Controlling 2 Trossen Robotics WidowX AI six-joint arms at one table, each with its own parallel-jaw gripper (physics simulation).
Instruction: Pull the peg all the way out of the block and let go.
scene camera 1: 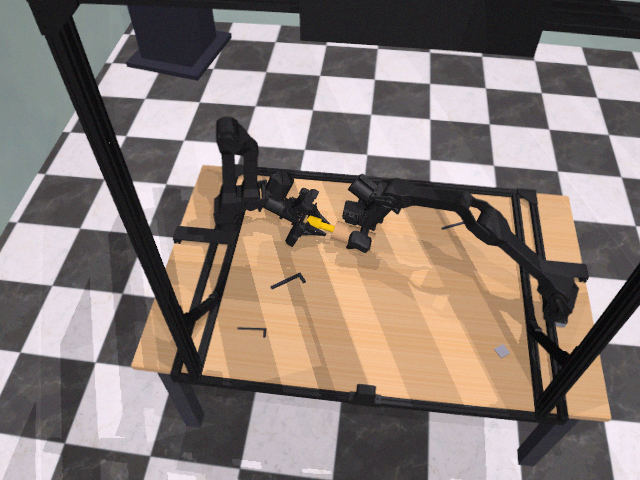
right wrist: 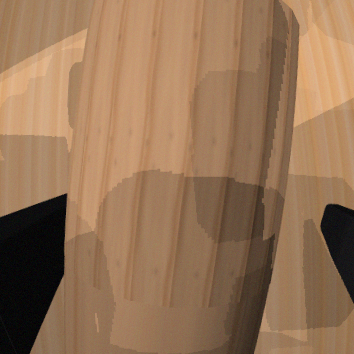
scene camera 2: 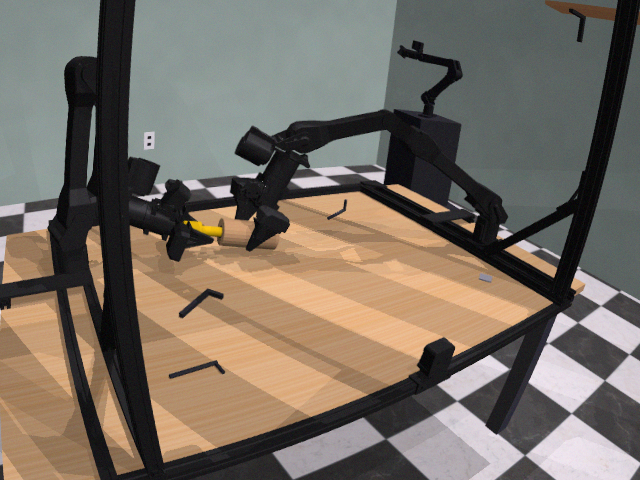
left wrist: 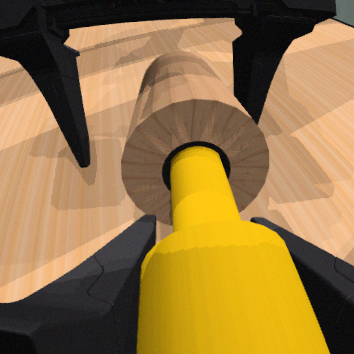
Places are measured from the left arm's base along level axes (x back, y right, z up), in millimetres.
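Pixels of known places: left gripper, fingertip midpoint: [scene camera 1: 328,230] [right wrist: 194,2] [scene camera 2: 211,236] [left wrist: 202,227]; right gripper, fingertip midpoint: [scene camera 1: 350,236] [right wrist: 207,211] [scene camera 2: 240,241] [left wrist: 164,158]; left arm's base at its link origin: [scene camera 1: 227,225] [scene camera 2: 71,269]; right arm's base at its link origin: [scene camera 1: 555,311] [scene camera 2: 484,238].
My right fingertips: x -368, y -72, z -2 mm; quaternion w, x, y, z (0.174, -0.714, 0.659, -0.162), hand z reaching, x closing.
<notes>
Ahead of a thing's pixels: the offset from my right fingertips to its middle. "spot": to the spot under its first point.
A wooden cylinder block @(dx -12, dy +12, dz +21 mm) [scene camera 2: 239,233] [left wrist: 197,116] [right wrist: 182,158] lies on its side on the table. A yellow peg @(dx +67, dy +14, dz +33 mm) [scene camera 1: 319,224] [scene camera 2: 205,229] [left wrist: 200,197] has its thin shaft in the hole in the block's end face. My left gripper [scene camera 1: 309,226] [scene camera 2: 191,233] [left wrist: 202,227] is shut on the peg's thick yellow head. My right gripper [scene camera 1: 355,228] [scene camera 2: 247,233] [right wrist: 207,211] is open. Its fingers straddle the block, one on each side, clear of the wood, and they also show in the left wrist view [left wrist: 168,140].
Black L-shaped keys lie on the table: one @(dx +125, dy +210, dz -13 mm) [scene camera 1: 288,280] [scene camera 2: 199,301] in front of the block, one @(dx +168, dy +384, dz -14 mm) [scene camera 1: 252,330] [scene camera 2: 196,368] nearer the front edge, one @(dx -295, dy -149, dz -1 mm) [scene camera 1: 451,225] [scene camera 2: 338,210] at the back. A small grey square @(spot: dx -481, dy +247, dz -14 mm) [scene camera 1: 501,351] [scene camera 2: 485,277] lies at the right. A black frame post [scene camera 1: 128,214] stands at the left.
</notes>
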